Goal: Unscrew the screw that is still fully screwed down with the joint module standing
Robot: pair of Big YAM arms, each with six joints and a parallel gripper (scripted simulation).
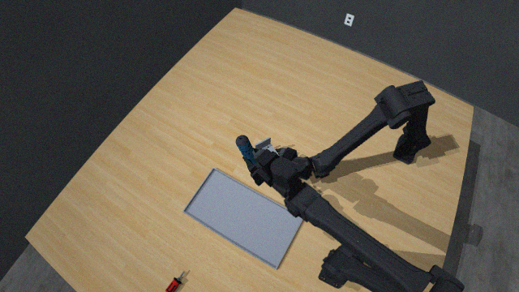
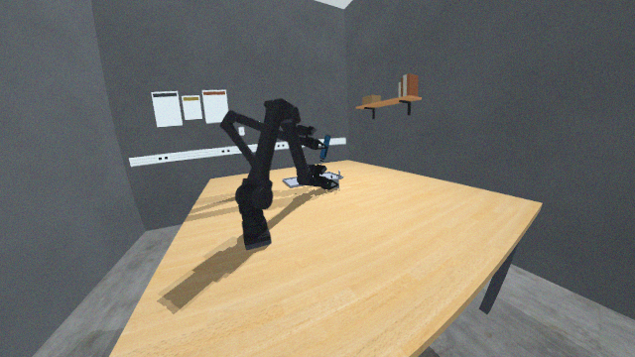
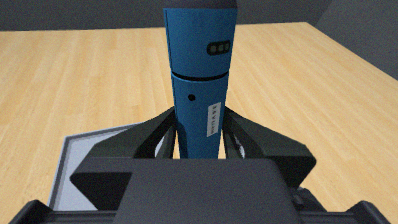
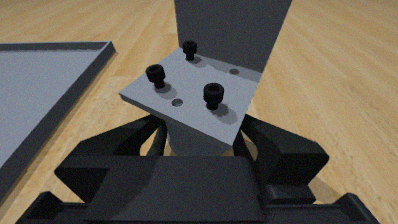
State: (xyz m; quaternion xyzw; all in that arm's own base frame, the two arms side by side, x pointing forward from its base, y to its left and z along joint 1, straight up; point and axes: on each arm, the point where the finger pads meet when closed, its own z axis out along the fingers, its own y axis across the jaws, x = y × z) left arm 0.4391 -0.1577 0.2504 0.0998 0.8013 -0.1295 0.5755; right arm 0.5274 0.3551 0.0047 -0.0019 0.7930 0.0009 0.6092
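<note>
Right now my right hand is 1 cm below the joint module. The rest, counted from my right hand: grey bracket 5 cm above; then grey tray 8 cm behind, 25 cm to the left, 2 cm below.
</note>
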